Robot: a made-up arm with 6 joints. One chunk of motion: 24 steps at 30 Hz.
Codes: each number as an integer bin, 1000 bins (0 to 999) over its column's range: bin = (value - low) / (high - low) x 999, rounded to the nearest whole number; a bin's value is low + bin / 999 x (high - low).
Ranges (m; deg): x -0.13..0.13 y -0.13..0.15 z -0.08..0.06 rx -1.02..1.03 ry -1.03..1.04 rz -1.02..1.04
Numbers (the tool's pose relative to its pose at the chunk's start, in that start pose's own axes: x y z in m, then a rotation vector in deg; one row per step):
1: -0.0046 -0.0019 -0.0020 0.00 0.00 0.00
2: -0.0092 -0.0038 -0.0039 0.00 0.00 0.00
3: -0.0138 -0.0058 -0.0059 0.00 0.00 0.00
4: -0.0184 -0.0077 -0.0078 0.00 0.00 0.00
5: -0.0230 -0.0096 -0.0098 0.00 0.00 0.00
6: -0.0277 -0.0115 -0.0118 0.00 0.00 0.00
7: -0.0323 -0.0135 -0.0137 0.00 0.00 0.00
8: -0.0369 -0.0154 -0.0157 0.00 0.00 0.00
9: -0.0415 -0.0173 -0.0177 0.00 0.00 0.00
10: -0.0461 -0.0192 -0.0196 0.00 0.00 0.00
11: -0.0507 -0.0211 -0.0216 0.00 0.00 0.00
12: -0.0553 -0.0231 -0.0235 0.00 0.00 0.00
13: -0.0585 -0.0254 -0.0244 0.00 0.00 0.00
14: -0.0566 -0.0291 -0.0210 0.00 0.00 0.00
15: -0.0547 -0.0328 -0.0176 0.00 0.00 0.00
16: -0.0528 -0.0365 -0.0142 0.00 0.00 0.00
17: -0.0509 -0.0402 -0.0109 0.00 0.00 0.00
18: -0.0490 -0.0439 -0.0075 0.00 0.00 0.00
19: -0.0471 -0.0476 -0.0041 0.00 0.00 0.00
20: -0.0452 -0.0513 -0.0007 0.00 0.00 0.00
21: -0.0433 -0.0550 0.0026 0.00 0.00 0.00
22: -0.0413 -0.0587 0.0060 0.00 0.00 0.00
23: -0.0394 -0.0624 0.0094 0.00 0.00 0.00
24: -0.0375 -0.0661 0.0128 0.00 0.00 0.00
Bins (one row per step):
1: 482 457 557 497 497 495
2: 464 450 543 497 497 495
3: 446 443 529 497 497 495
4: 429 436 515 497 497 495
5: 411 430 501 497 497 495
6: 393 423 487 497 497 495
7: 375 416 473 497 497 495
8: 358 409 459 497 497 495
9: 340 402 445 497 497 495
10: 322 395 431 497 497 495
11: 305 389 417 497 497 495
12: 287 381 403 497 497 495
13: 275 373 397 497 497 495
14: 282 360 421 497 497 495
15: 289 347 445 497 497 495
16: 297 334 470 497 497 495
17: 304 320 493 497 497 495
18: 311 307 517 497 497 495
19: 319 294 542 497 497 495
20: 326 281 566 497 497 495
21: 333 268 589 497 497 495
22: 341 254 614 497 497 495
23: 348 241 638 497 497 495
24: 355 228 662 497 497 495

